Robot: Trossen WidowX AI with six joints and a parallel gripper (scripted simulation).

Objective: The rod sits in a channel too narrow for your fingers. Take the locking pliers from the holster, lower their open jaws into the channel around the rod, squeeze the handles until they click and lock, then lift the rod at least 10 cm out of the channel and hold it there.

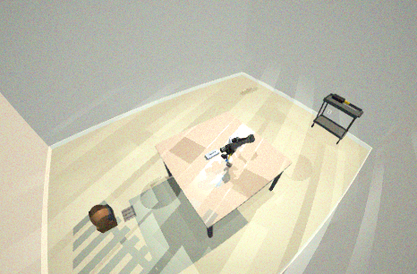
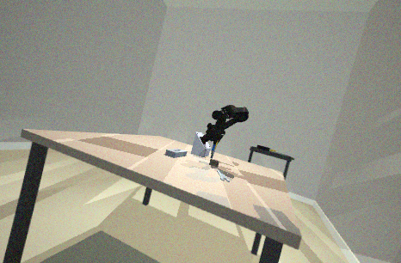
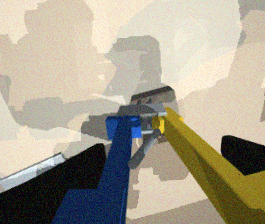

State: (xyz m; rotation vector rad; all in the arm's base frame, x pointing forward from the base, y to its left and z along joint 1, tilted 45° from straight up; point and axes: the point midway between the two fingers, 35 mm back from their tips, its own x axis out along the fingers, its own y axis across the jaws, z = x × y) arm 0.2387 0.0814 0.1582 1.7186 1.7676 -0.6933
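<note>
Now: gripper tip 23 cm to the left of the channel block, 12 cm above it and 6 cm short of it. From my gripper tip the other things lie so: holster 12 cm below, 2 cm to the left, 1 cm behind; grey link bar 1 cm ahead; yellow handle 2 cm behind.
</note>
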